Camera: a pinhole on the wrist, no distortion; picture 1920 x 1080 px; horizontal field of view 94.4 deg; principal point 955.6 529.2 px. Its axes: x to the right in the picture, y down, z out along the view. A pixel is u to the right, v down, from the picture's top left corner.
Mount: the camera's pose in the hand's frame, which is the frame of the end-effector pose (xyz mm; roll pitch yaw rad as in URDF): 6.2 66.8 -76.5 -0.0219 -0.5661 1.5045
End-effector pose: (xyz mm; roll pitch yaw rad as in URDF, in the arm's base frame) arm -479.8 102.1 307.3 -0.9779 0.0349 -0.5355
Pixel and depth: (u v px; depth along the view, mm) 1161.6 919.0 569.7
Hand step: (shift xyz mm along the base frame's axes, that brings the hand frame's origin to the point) -51.2 414.8 360.3
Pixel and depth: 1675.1 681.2 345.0
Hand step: 142.9 345.1 103.3
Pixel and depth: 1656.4 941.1 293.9
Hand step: 44.4 331.6 72.5
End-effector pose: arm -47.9 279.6 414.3 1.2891 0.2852 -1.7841
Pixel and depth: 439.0 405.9 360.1
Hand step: -181.2 91.2 -257.3
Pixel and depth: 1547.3 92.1 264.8
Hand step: -245.8 -112.2 87.1
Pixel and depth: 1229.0 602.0 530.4
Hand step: -441.6 137.2 69.0
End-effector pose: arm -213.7 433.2 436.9 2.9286 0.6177 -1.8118
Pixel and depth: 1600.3 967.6 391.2
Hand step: -100.3 406.7 -189.6
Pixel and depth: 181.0 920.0 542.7
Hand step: 637.0 234.1 -34.6
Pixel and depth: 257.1 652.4 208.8
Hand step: 184.4 20.7 -14.6
